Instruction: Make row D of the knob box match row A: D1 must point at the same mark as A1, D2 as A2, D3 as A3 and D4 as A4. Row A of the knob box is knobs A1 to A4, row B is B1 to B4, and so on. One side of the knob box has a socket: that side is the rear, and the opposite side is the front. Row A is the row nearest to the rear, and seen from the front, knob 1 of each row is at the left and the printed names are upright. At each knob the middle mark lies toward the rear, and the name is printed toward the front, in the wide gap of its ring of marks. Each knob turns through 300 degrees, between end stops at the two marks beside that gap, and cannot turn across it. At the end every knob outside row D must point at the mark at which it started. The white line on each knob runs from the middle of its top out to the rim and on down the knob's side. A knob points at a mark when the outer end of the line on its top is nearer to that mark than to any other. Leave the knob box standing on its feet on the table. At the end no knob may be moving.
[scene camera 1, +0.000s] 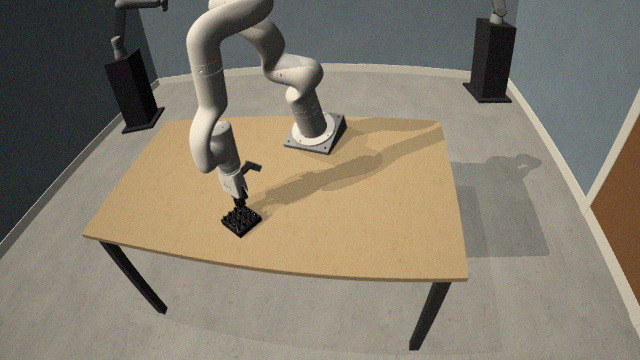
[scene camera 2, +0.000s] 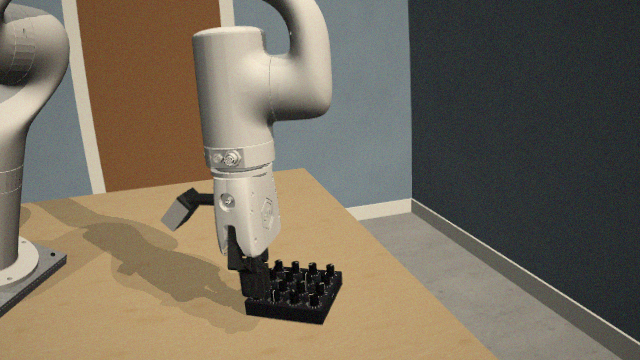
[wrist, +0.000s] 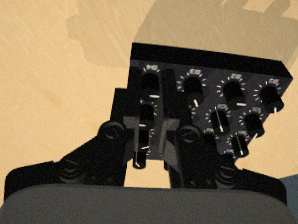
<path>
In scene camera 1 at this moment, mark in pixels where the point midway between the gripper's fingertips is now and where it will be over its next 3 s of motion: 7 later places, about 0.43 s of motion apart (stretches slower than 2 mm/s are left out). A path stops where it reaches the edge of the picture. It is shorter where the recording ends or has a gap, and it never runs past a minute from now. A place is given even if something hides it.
The gripper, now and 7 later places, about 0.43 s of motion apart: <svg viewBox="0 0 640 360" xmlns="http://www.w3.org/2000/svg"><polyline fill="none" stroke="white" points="240,205 240,203 239,201 238,198 238,198 238,197 238,196 237,195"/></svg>
</path>
